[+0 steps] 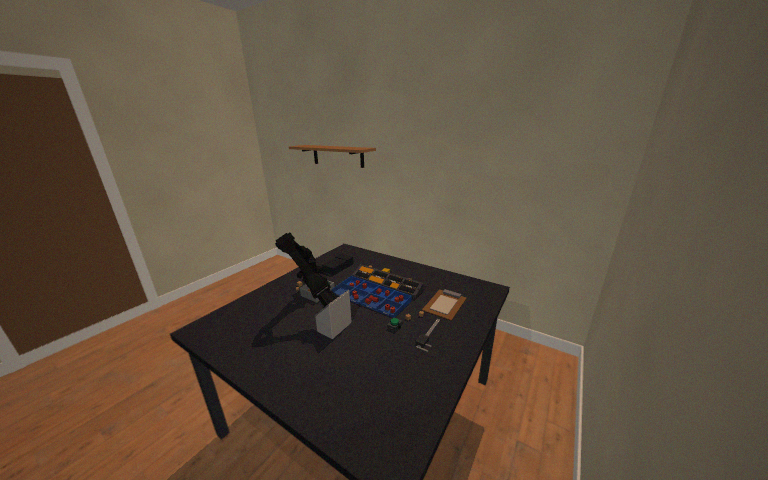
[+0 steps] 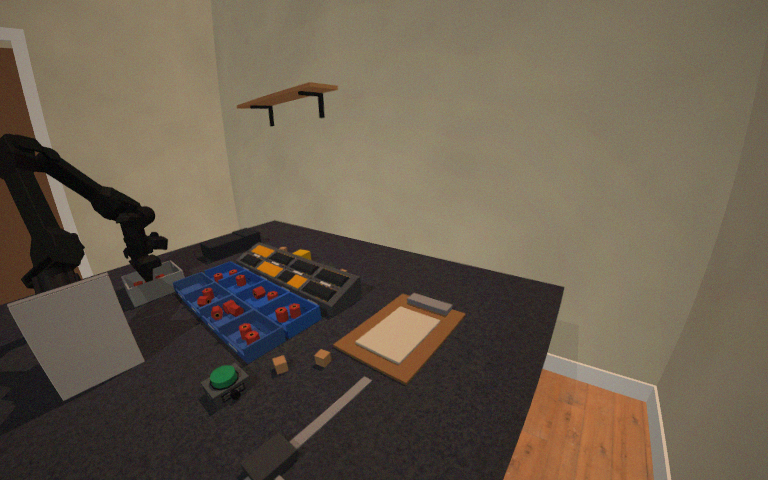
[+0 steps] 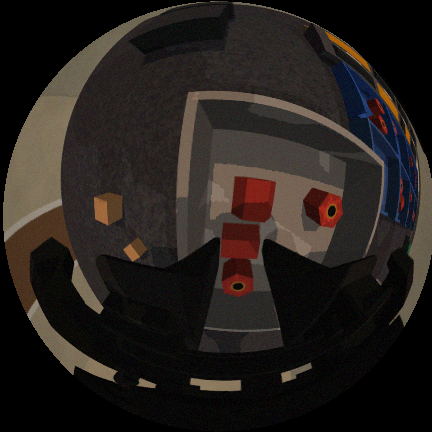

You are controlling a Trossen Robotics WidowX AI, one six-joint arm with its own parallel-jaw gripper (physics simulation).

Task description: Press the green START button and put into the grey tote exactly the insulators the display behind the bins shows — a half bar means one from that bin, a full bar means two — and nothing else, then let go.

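Frame: origin at the arm's base, x back, y right, z up, level; millimetres.
Seen in the pictures: gripper, between the fingertips: point(image 3: 241, 244); arm's base, origin of its link: point(image 1: 330, 303) point(image 2: 63, 304).
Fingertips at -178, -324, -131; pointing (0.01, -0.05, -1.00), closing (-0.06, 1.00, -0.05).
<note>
Offsets run from my fingertips to a thing's top centre, as dx, dy, dz. "spot": to the spot under its first point.
My gripper point(image 2: 148, 278) point(image 3: 241, 244) points down into the grey tote {-10, +31, +37} point(image 2: 155, 291) point(image 3: 183, 175). Its fingers are partly open. A red insulator {-2, -2, +12} point(image 3: 240, 241) lies between or just below the tips, with a narrow gap on each side. Other red insulators {-34, +3, +12} point(image 3: 253, 198) {-36, +58, +13} point(image 3: 324, 208) {+30, +2, +13} point(image 3: 237, 277) lie in the tote. The blue bins point(image 2: 303, 325) point(image 3: 350, 95) hold several red insulators. The display {spot: -299, +552, +16} point(image 2: 345, 295) behind them shows orange in three windows: one in the far row, two in the near row, one of these shorter. The green START button {+7, +573, +23} point(image 1: 394, 321) point(image 2: 223, 376) stands in front of the bins.
A white upright panel point(image 1: 334, 318) point(image 2: 79, 339) stands near the arm. A black box {-319, -84, +39} point(image 2: 223, 246) point(image 3: 182, 36) lies behind the tote. Wooden cubes {-83, +599, +3} point(image 2: 280, 364) {-142, +645, +3} point(image 2: 322, 357) {-13, -129, +6} point(image 3: 108, 208) {+30, -100, -2} point(image 3: 135, 249), a clipboard {spot: -203, +685, -8} point(image 1: 433, 310) point(image 2: 390, 373) and a hammer-like tool {spot: -65, +743, -16} point(image 1: 432, 330) point(image 2: 334, 408) lie on the table.
</note>
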